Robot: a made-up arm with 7 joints. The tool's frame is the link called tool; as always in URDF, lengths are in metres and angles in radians. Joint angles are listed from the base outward. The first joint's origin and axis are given. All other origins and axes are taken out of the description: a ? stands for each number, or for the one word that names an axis. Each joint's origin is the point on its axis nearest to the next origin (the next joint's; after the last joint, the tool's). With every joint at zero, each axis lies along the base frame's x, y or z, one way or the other. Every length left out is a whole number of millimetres.
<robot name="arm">
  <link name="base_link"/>
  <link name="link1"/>
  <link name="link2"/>
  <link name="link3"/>
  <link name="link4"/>
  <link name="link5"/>
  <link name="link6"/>
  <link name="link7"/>
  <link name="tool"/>
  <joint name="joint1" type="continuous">
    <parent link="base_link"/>
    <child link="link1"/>
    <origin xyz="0 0 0.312" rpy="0 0 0"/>
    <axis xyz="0 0 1"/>
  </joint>
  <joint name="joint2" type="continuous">
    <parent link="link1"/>
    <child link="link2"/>
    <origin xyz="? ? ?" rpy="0 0 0"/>
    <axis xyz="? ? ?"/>
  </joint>
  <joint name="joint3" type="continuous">
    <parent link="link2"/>
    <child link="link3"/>
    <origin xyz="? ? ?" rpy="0 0 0"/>
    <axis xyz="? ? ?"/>
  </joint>
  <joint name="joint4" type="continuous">
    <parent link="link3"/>
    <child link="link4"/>
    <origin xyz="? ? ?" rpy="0 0 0"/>
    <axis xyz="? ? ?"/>
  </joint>
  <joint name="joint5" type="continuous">
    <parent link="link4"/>
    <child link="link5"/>
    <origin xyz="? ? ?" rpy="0 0 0"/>
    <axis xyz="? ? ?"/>
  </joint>
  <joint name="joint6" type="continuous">
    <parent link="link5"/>
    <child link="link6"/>
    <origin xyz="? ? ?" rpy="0 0 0"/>
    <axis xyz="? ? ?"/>
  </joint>
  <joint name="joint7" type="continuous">
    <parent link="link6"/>
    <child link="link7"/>
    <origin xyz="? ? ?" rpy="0 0 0"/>
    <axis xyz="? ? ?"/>
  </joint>
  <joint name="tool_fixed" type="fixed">
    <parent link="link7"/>
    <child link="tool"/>
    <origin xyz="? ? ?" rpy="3.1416 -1.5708 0"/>
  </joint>
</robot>
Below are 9 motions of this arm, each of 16 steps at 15 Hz.
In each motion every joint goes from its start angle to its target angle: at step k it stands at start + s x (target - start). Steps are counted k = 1, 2, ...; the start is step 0. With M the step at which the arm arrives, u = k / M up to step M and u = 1 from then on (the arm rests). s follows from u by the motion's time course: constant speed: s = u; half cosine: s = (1 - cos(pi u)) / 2; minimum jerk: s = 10 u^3 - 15 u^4 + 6 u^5.
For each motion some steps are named. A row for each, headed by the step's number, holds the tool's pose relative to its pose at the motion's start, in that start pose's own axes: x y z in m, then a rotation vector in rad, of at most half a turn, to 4 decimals.
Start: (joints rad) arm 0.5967 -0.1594 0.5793 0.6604 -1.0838 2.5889 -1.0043
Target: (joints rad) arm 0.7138 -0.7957 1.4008 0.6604 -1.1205 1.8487 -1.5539
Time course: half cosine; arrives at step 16
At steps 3, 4, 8, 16:
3: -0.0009 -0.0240 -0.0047 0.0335 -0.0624 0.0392
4: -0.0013 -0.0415 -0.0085 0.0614 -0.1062 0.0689
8: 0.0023 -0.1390 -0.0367 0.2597 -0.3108 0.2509
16: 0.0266 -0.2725 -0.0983 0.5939 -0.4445 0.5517

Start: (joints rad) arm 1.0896 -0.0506 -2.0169 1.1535 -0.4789 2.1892 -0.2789
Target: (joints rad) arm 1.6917 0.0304 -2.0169 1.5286 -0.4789 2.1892 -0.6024
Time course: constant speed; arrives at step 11
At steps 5, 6, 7, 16:
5: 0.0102 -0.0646 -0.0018 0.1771 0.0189 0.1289
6: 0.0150 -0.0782 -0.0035 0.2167 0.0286 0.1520
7: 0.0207 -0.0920 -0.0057 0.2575 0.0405 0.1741
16: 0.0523 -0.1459 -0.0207 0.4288 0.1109 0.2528

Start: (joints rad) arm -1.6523 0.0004 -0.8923 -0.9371 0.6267 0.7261 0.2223
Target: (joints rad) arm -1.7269 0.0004 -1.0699 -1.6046 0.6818 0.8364 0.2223
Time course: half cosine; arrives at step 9
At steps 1, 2, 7, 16:
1: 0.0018 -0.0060 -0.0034 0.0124 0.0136 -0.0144
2: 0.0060 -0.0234 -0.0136 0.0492 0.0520 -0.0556
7: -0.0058 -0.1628 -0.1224 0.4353 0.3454 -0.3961
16: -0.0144 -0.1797 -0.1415 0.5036 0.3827 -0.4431

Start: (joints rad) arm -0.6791 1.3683 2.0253 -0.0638 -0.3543 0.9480 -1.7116
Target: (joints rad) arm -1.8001 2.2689 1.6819 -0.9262 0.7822 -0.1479 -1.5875
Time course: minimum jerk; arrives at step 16
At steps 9, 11, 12, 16:
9: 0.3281 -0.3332 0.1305 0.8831 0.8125 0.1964
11: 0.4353 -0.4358 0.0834 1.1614 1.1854 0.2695
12: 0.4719 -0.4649 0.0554 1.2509 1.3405 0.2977
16: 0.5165 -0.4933 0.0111 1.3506 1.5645 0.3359

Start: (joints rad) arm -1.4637 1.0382 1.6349 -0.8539 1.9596 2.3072 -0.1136
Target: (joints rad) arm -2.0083 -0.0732 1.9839 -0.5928 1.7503 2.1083 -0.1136
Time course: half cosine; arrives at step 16
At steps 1, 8, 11, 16:
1: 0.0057 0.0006 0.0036 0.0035 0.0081 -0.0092
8: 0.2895 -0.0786 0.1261 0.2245 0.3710 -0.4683
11: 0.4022 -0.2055 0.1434 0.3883 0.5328 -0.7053
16: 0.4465 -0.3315 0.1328 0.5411 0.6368 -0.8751

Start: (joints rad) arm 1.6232 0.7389 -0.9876 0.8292 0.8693 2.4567 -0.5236
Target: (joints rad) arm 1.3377 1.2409 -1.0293 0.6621 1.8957 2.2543 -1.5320
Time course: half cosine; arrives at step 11
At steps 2, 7, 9, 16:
2: 0.0171 0.0096 0.0099 -0.0663 0.0034 -0.0105
7: 0.1632 0.0662 0.0569 -0.3922 -0.0666 0.0542
9: 0.2181 0.0781 0.0618 -0.4100 -0.0952 0.1172
16: 0.2395 0.0818 0.0622 -0.4048 -0.1020 0.1430

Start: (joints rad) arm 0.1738 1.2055 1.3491 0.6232 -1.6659 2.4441 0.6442
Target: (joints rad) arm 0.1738 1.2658 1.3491 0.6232 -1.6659 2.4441 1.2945
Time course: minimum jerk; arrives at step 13
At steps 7, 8, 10, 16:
7: 0.0148 -0.0067 0.0112 0.0254 0.0116 0.3515
8: 0.0183 -0.0084 0.0138 0.0322 0.0130 0.4356
10: 0.0237 -0.0111 0.0177 0.0429 0.0141 0.5628
16: 0.0259 -0.0121 0.0193 0.0473 0.0141 0.6145

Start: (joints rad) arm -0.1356 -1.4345 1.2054 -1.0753 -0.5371 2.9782 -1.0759
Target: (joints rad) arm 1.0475 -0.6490 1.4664 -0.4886 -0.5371 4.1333 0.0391
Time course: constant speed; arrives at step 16
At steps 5, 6, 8, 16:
5: 0.1886 -0.0221 -0.0762 -0.2412 -0.3107 0.6017
6: 0.2304 -0.0189 -0.0826 -0.3074 -0.3765 0.6997
8: 0.3146 -0.0056 -0.0844 -0.4574 -0.5077 0.8673
16: 0.5881 0.0989 0.0641 -1.2017 -0.9329 1.0638

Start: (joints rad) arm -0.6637 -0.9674 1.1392 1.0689 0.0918 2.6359 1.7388
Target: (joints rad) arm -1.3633 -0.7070 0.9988 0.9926 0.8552 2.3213 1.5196
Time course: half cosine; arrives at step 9
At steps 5, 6, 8, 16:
5: -0.0036 -0.1909 0.0029 0.3214 0.2878 -0.1042
6: -0.0123 -0.2394 -0.0081 0.4116 0.3467 -0.1054
8: -0.0289 -0.2992 -0.0293 0.5317 0.4064 -0.0928
16: -0.0316 -0.3068 -0.0327 0.5479 0.4127 -0.0900

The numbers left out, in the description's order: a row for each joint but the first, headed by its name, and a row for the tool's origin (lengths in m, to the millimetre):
joint2: xyz 0 -0.058 0, axis 0 -1 0
joint3: xyz 0 0 0.342, axis 0 0 1
joint4: xyz 0.014 0.038 0, axis 0 1 0
joint5: xyz -0.013 0 0.27, axis 0 0 1
joint6: xyz 0 -0.07 0, axis 0 -1 0
joint7: xyz 0.01 0 0.073, axis 1 0 0
tool: xyz 0 0 0

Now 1 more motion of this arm.
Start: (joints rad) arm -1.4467 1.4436 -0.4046 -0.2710 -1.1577 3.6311 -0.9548
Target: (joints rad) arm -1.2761 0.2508 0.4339 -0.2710 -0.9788 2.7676 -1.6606
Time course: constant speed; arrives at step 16
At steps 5, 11, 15, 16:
5: 0.1851 -0.0503 -0.0072 0.1815 -0.5921 -0.0204
11: 0.4089 -0.0427 0.0331 0.6888 -1.1653 0.1423
15: 0.5470 0.0030 0.0887 1.1427 -1.3862 0.3909
16: 0.5790 0.0195 0.1063 1.2625 -1.4150 0.4726

